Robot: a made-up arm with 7 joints.
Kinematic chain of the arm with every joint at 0, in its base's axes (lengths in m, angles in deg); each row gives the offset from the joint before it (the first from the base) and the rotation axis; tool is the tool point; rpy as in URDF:
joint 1: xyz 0 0 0.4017 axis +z
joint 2: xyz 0 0 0 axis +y
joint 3: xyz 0 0 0.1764 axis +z
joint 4: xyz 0.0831 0 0 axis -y
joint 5: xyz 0.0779 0 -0.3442 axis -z
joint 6: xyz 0 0 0 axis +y
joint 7: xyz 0.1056 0 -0.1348 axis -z
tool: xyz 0 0 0 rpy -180 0 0
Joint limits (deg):
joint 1: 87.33..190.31
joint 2: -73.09..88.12
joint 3: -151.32..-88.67
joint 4: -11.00..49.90
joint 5: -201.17..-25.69
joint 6: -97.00..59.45
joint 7: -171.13..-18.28
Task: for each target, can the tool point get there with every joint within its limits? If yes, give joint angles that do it. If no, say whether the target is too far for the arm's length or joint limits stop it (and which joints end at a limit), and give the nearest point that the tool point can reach.
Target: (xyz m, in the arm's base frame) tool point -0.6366 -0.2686 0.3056
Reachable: no: joint limits stop it (at a limit: joint 1, joint 2, joint 3, joint 4) | nearest point -0.3213 -0.0385 0.3382 | short by 0.392 m
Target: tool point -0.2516 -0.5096 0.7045
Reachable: no: joint limits stop it (at a limit: joint 1, joint 2, joint 3, joint 6) | nearest point 0.0010 -0.3356 0.5505 | short by 0.343 m
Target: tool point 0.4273 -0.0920 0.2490
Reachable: yes | joints 125.93 17.03 -132.33 28.12 -160.90 38.25 -85.27
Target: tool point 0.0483 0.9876 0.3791
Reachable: no: too far | nearest point 0.0275 0.5620 0.3888 | short by 0.426 m
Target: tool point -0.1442 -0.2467 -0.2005
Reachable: no: joint limits stop it (at a limit: joint 1, joint 3, joint 6) | nearest point 0.0173 -0.1448 0.0596 | short by 0.323 m
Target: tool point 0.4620 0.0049 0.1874
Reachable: yes | joints 130.00 -10.83 -132.79 41.95 -116.25 37.46 -136.54
